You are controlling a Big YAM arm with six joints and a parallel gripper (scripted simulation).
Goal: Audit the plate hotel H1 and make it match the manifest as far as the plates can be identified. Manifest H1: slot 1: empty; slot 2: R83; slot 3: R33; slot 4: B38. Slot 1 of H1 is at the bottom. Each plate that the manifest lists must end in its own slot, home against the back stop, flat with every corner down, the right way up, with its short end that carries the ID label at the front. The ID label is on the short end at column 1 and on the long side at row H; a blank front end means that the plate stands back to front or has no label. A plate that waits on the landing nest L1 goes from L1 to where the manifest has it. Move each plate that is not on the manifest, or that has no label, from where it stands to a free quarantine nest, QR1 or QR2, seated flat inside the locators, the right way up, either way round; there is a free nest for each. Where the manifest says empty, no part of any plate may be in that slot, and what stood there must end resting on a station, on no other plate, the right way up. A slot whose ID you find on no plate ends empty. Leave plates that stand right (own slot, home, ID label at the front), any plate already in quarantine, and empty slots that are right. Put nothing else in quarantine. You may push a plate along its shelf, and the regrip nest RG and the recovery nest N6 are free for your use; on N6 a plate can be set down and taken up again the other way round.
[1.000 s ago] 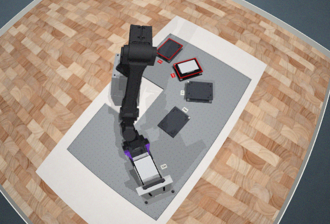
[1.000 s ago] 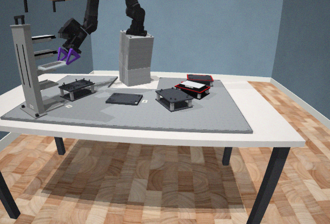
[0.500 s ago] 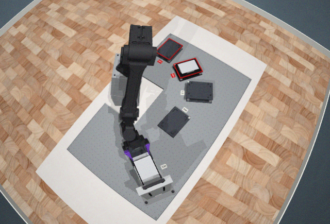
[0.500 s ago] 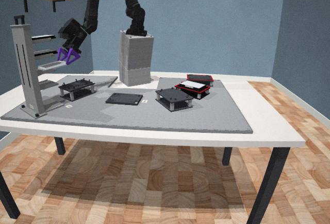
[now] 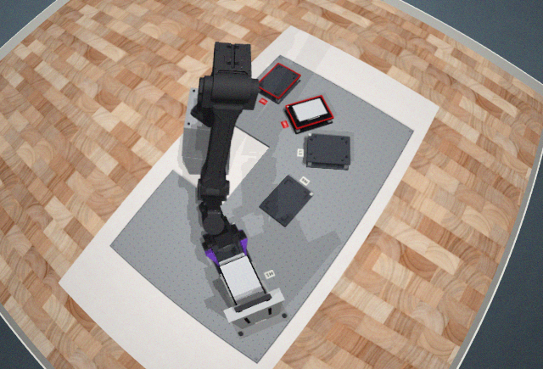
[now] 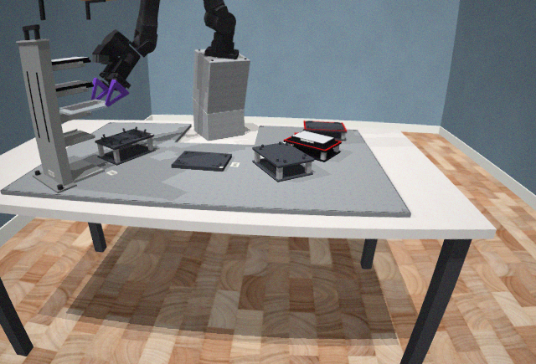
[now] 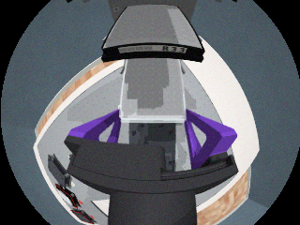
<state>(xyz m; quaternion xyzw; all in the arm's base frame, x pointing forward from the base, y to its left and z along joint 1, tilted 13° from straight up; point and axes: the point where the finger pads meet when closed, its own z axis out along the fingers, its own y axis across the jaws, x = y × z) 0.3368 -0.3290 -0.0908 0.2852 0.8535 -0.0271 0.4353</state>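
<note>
Right now the white plate is 5 cm ahead of my hand and 3 cm to the right of it. The rest, counted from my hand: plate hotel H1: 16 cm ahead, 10 cm to the right; then regrip nest RG: 6 cm behind, 4 cm to the left, 14 cm below; then flat pad N6: 1 cm behind, 32 cm to the left, 19 cm below.
</note>
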